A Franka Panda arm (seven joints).
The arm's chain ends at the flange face. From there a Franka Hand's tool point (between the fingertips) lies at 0.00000 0.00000 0.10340 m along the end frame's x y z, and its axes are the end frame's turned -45 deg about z.
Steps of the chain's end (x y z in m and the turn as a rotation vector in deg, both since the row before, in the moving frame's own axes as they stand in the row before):
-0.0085 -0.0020 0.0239 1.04 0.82 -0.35
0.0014 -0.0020 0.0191 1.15 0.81 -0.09
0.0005 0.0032 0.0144 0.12 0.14 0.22
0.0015 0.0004 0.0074 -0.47 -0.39 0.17
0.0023 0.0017 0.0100 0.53 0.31 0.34
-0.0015 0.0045 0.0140 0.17 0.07 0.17
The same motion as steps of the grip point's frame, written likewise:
-0.0022 -0.0077 0.0239 0.16 1.32 -0.35
0.0049 -0.0009 0.0191 0.24 1.39 -0.09
-0.0016 0.0026 0.0144 -0.01 0.18 0.22
-0.0003 0.0014 0.0074 -0.06 -0.61 0.17
0.0015 0.0026 0.0100 0.16 0.59 0.34
-0.0039 0.0020 0.0140 0.07 0.17 0.17

